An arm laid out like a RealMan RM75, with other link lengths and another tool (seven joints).
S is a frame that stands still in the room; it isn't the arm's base.
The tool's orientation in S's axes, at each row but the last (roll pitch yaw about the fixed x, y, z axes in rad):
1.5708, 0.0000, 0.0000
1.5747, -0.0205, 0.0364
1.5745, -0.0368, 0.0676
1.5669, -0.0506, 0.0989
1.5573, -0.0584, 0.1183
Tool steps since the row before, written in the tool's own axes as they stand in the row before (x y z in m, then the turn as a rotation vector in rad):
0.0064, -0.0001, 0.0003, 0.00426, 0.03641, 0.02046
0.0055, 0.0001, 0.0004, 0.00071, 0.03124, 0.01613
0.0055, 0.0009, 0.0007, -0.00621, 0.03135, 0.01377
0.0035, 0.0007, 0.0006, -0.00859, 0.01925, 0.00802
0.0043, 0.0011, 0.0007, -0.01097, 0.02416, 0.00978
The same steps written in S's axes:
0.0064, -0.0003, -0.0001, 0.00426, -0.02046, 0.03641
0.0055, -0.0002, 0.0002, 0.00066, -0.01624, 0.03118
0.0055, -0.0003, 0.0011, -0.00640, -0.01435, 0.03105
0.0035, -0.0003, 0.0009, -0.00872, -0.00885, 0.01882
0.0043, -0.0002, 0.0014, -0.01117, -0.01085, 0.02361

